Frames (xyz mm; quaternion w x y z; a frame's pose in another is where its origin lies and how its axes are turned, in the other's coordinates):
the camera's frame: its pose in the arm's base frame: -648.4 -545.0 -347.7 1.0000 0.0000 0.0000 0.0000
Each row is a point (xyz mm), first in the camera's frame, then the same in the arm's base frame.
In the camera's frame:
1: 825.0 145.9 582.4
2: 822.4 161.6 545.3
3: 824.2 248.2 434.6
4: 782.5 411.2 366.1
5: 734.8 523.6 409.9
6: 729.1 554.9 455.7
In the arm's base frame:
1: 176.6 -399.1 234.7
2: 174.0 -383.4 197.6
3: 175.8 -296.8 86.9
4: 134.1 -133.8 18.4
5: 86.4 -21.4 62.2
6: 80.7 9.9 108.0

